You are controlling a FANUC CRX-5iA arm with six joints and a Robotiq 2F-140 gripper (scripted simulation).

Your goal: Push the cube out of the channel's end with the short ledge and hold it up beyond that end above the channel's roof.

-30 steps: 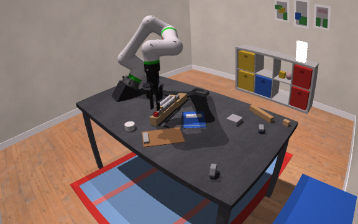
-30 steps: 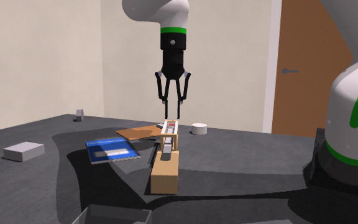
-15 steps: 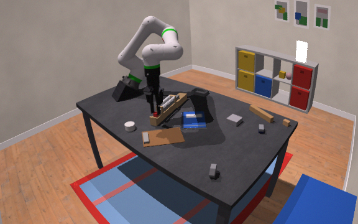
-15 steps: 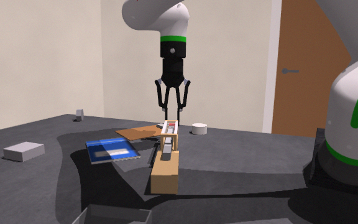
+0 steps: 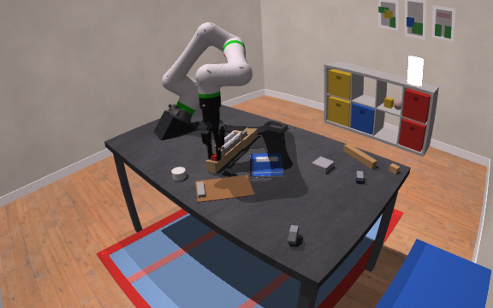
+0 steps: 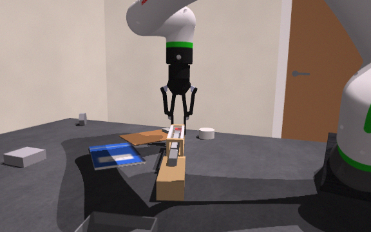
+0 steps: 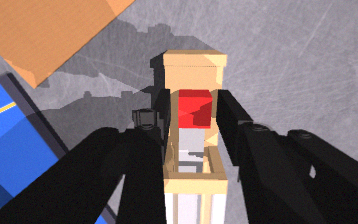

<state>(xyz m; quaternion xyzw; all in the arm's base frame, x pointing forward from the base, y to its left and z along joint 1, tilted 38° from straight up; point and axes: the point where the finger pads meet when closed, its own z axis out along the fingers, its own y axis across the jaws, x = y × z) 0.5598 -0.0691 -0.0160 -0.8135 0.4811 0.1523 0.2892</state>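
The red cube lies 20 mm below my hand. Also, from my hand: wooden channel 70 mm behind, 120 mm to the left, 30 mm below; grey block 310 mm ahead, 390 mm to the left, 70 mm below; pale grey stick 110 mm behind, 200 mm to the left, 30 mm below.
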